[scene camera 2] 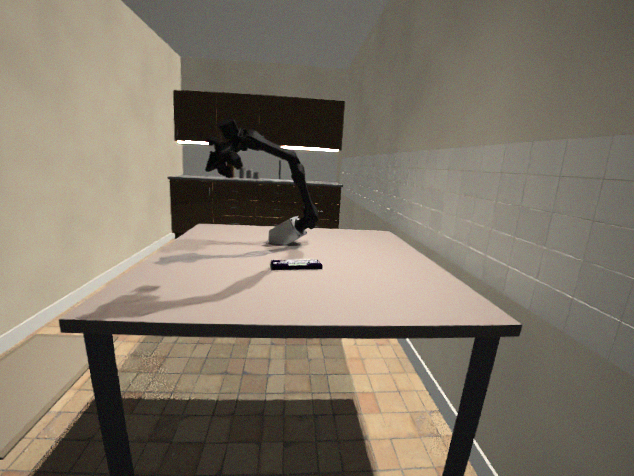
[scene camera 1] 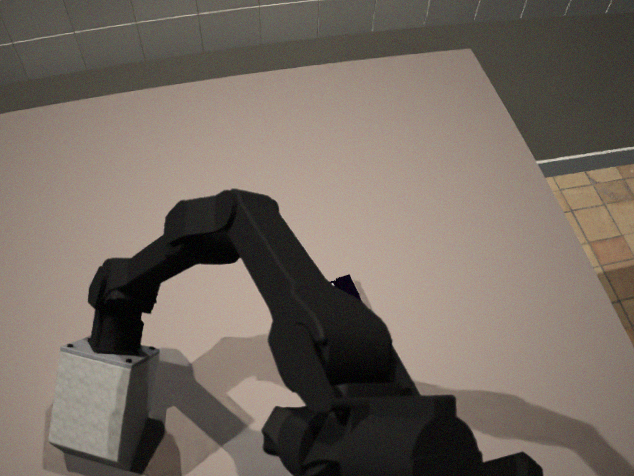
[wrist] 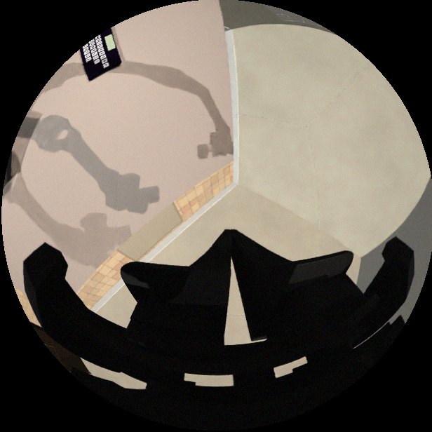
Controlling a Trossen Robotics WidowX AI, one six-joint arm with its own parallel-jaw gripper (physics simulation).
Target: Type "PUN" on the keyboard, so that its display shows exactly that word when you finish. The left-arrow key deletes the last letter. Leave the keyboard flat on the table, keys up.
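Note:
The dark keyboard (scene camera 1: 348, 286) (scene camera 2: 296, 264) (wrist: 101, 56) lies flat on the table with its white keys up. In scene camera 1 the arm covers most of it and one dark corner shows. In the wrist view it is small, at the upper left, with its pale green display (wrist: 110, 42) beside the keys; no letters can be read on it. My gripper (wrist: 229, 234) is shut and empty, its fingertips touching. It is high above the table and well off to the side of the keyboard, pointing toward the room's wall.
The pinkish table (scene camera 1: 409, 128) (scene camera 2: 399, 292) (wrist: 165, 30) carries the arm's pale base (scene camera 1: 87, 409) (scene camera 2: 282, 233), behind the keyboard in scene camera 2. The black arm (scene camera 1: 266, 245) (scene camera 2: 302, 189) arches up from it. Arm shadows cross the table. Dark cabinets (scene camera 2: 256, 204) stand beyond.

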